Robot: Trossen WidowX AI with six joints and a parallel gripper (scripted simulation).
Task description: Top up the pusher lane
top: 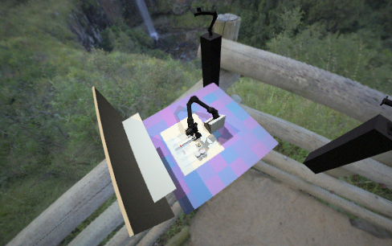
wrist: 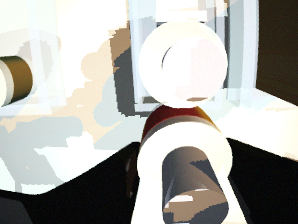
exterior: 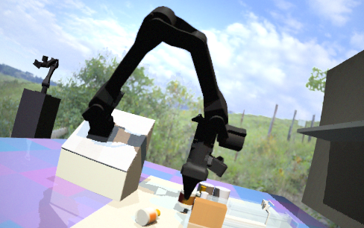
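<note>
Now: gripper tip 50 mm short of the tan block, 90 mm to the left of it and 10 mm above it. Also, from my gripper tip: clear lane 190 mm ahead, 30 mm below.
</note>
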